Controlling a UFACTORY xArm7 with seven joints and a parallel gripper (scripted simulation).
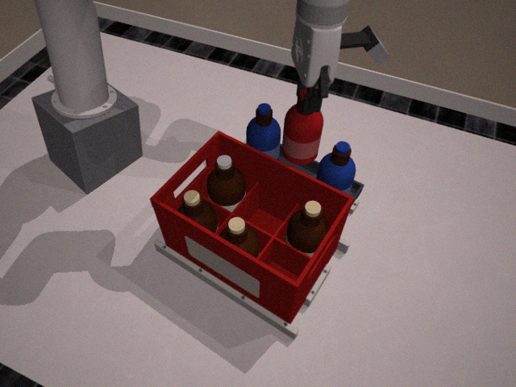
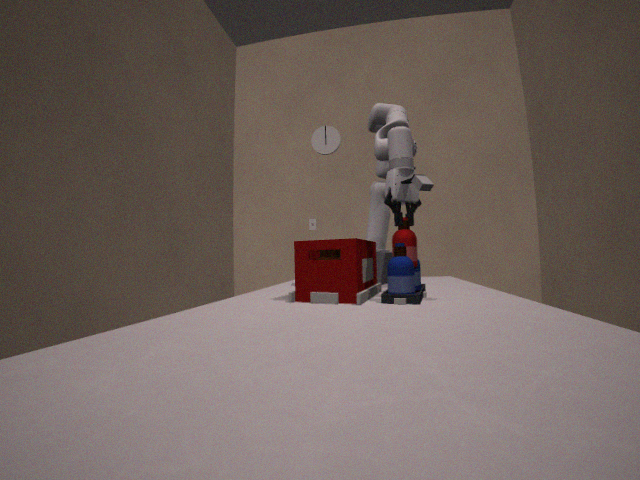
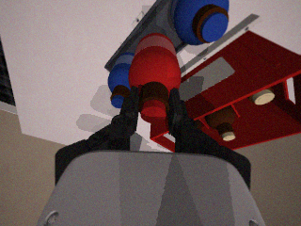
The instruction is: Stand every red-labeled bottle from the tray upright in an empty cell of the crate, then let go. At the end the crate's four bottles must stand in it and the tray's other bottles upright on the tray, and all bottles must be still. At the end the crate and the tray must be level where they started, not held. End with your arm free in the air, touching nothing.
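Now: the red-labeled bottle 7 cm below my hand. Round my hand: red crate: 21 cm to the right, 15 cm below, 1 cm ahead; dark tray: 22 cm below.
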